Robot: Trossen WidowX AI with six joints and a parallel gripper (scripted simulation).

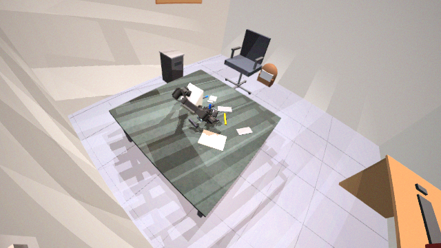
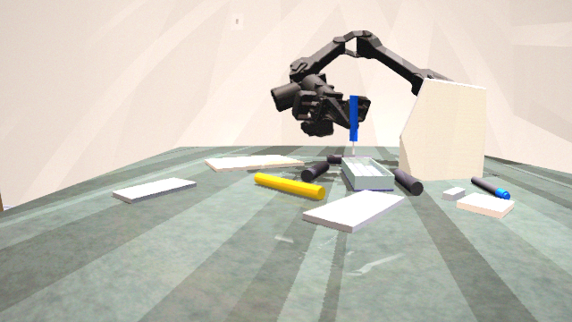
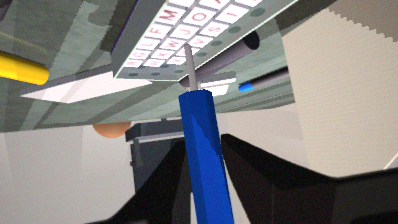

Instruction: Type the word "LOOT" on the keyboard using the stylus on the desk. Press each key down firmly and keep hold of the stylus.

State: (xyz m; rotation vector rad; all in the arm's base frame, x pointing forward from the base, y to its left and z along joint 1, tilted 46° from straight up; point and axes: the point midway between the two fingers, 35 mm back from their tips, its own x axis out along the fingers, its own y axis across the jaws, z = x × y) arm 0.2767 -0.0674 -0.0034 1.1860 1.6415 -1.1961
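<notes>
Right now my gripper tip is 2 cm past the keyboard, 1 cm to the right of it and 8 cm above it. The rest, counted from my gripper tip: thin white tip 5 cm below; yellow cylinder 15 cm ahead, 8 cm to the left, 9 cm below; blue stylus 1 cm below.
</notes>
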